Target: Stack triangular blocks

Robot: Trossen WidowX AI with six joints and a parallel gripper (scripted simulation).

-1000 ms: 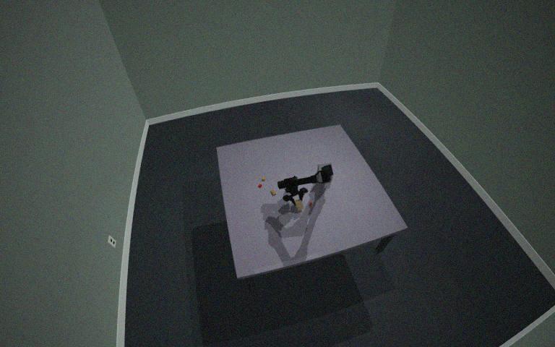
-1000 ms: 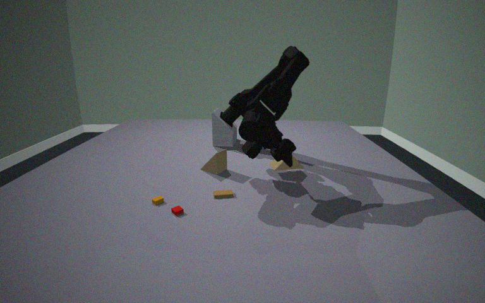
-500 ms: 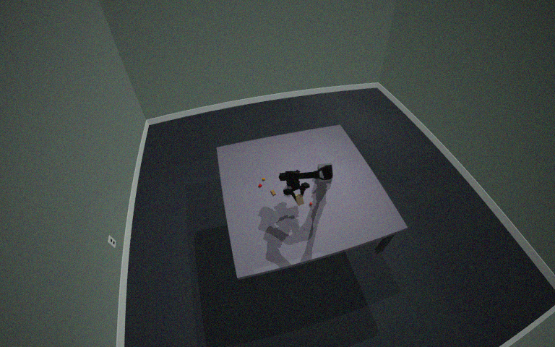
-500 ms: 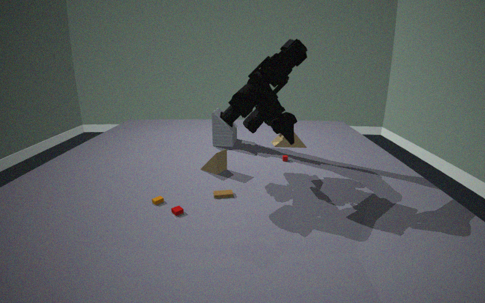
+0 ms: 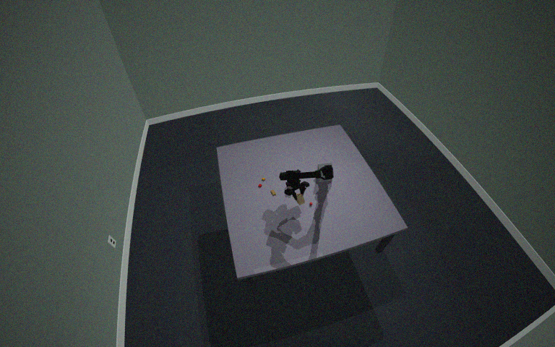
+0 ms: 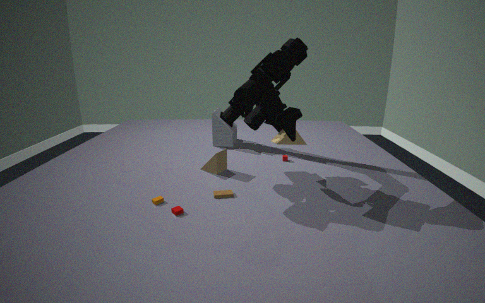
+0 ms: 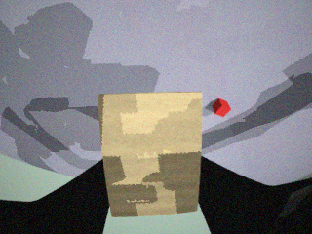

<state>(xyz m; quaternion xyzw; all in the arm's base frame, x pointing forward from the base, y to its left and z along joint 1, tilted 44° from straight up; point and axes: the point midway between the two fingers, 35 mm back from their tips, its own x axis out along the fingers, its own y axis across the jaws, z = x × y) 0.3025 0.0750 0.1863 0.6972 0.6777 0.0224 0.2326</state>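
My gripper tip is 10 cm past the red cube, 1 cm to the right of it and 10 cm above it. Also, from my gripper tip: red brick: 22 cm ahead, 29 cm to the right, 10 cm below; orange brick: 18 cm ahead, 35 cm to the right, 10 cm below; flat tan brick: 14 cm ahead, 19 cm to the right, 10 cm below.
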